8 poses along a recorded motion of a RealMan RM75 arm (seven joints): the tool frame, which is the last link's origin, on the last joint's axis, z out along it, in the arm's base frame.
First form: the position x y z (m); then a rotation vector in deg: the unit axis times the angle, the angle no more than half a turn.
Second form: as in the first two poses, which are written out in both.
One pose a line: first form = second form
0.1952 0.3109 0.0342 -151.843 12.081 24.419 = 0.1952 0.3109 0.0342 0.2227 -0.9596 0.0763 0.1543
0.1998 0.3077 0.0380 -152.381 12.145 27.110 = 0.1998 0.3077 0.0380 0.2143 -0.9587 0.0764 0.1706
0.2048 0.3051 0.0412 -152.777 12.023 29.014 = 0.2048 0.3051 0.0412 0.2082 -0.9581 0.0754 0.1819
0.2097 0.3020 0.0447 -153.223 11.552 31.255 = 0.2097 0.3020 0.0447 0.2010 -0.9572 0.0722 0.1953
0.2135 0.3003 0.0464 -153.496 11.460 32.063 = 0.2135 0.3003 0.0464 0.1974 -0.9571 0.0715 0.1999
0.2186 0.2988 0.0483 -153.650 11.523 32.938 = 0.2186 0.2988 0.0483 0.1946 -0.9565 0.0717 0.2051
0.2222 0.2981 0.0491 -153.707 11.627 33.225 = 0.2222 0.2981 0.0491 0.1935 -0.9563 0.0723 0.2067
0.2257 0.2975 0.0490 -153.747 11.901 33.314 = 0.2257 0.2975 0.0490 0.1928 -0.9562 0.0740 0.2072
